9 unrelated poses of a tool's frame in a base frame.
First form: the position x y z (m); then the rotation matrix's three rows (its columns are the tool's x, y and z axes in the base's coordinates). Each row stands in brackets.
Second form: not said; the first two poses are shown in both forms.
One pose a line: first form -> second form
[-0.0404 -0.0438 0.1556], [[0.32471 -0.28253 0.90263], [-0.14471 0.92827 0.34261], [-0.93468 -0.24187 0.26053]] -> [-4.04 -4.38 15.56], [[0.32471 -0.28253 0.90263], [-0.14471 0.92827 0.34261], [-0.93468 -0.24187 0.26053]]
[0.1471 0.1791 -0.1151], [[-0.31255 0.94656 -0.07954], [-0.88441 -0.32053 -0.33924], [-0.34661 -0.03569 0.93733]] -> [14.71 17.91 -11.51], [[-0.31255 0.94656 -0.07954], [-0.88441 -0.32053 -0.33924], [-0.34661 -0.03569 0.93733]]
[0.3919 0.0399 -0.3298], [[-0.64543 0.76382 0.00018], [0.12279 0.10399 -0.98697], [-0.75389 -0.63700 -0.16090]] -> [39.19 3.99 -32.98], [[-0.64543 0.76382 0.00018], [0.12279 0.10399 -0.98697], [-0.75389 -0.63700 -0.16090]]
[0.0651 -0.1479 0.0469], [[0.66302 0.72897 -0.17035], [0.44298 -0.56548 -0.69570], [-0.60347 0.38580 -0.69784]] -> [6.51 -14.79 4.69], [[0.66302 0.72897 -0.17035], [0.44298 -0.56548 -0.69570], [-0.60347 0.38580 -0.69784]]
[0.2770 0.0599 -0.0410], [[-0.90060 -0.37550 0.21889], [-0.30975 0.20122 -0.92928], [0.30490 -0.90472 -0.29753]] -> [27.70 5.99 -4.10], [[-0.90060 -0.37550 0.21889], [-0.30975 0.20122 -0.92928], [0.30490 -0.90472 -0.29753]]
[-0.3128 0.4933 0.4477], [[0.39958 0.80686 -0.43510], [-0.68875 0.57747 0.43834], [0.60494 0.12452 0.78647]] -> [-31.28 49.33 44.77], [[0.39958 0.80686 -0.43510], [-0.68875 0.57747 0.43834], [0.60494 0.12452 0.78647]]
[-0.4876 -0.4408 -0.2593], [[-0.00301 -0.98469 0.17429], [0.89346 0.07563 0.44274], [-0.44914 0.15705 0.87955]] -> [-48.76 -44.08 -25.93], [[-0.00301 -0.98469 0.17429], [0.89346 0.07563 0.44274], [-0.44914 0.15705 0.87955]]
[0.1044 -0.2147 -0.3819], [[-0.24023 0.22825 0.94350], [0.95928 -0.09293 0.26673], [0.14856 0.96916 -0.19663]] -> [10.44 -21.47 -38.19], [[-0.24023 0.22825 0.94350], [0.95928 -0.09293 0.26673], [0.14856 0.96916 -0.19663]]
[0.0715 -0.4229 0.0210], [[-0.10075 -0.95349 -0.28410], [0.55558 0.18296 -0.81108], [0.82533 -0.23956 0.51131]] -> [7.15 -42.29 2.10], [[-0.10075 -0.95349 -0.28410], [0.55558 0.18296 -0.81108], [0.82533 -0.23956 0.51131]]
